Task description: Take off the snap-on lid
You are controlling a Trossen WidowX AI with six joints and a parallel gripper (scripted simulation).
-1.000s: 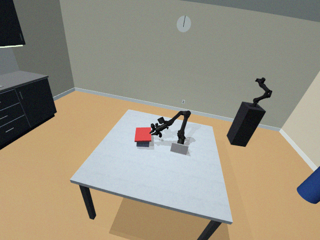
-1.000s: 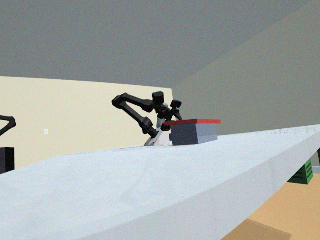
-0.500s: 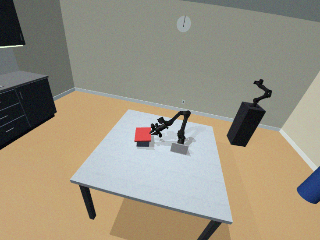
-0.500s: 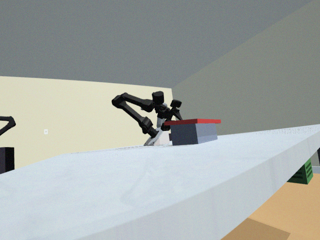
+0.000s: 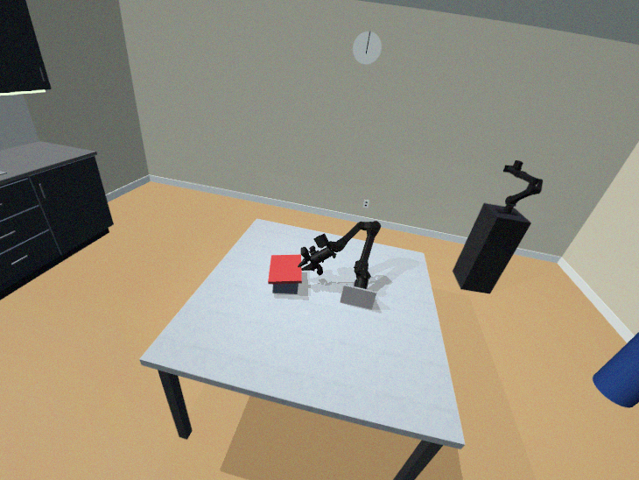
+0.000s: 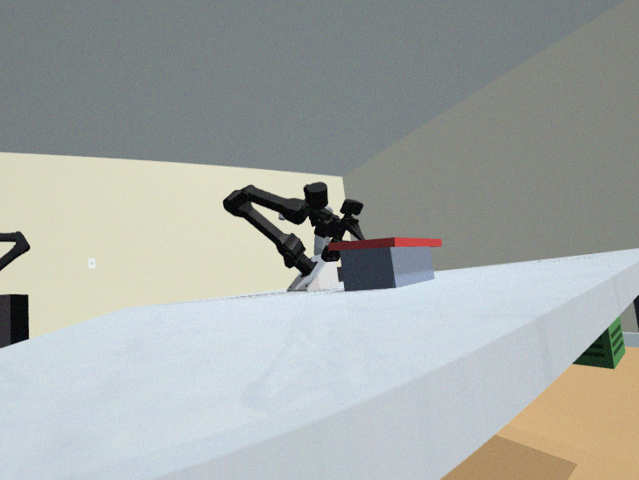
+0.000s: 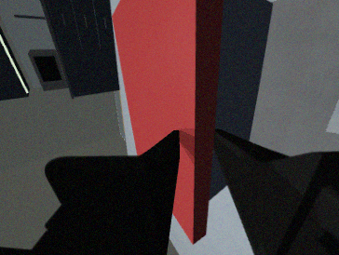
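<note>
My gripper tip is now 80 mm short of the red lid and 10 mm to the right of it. Also, from my gripper tip: grey storage box (70 mm ahead, 10 mm to the left, 60 mm below).
</note>
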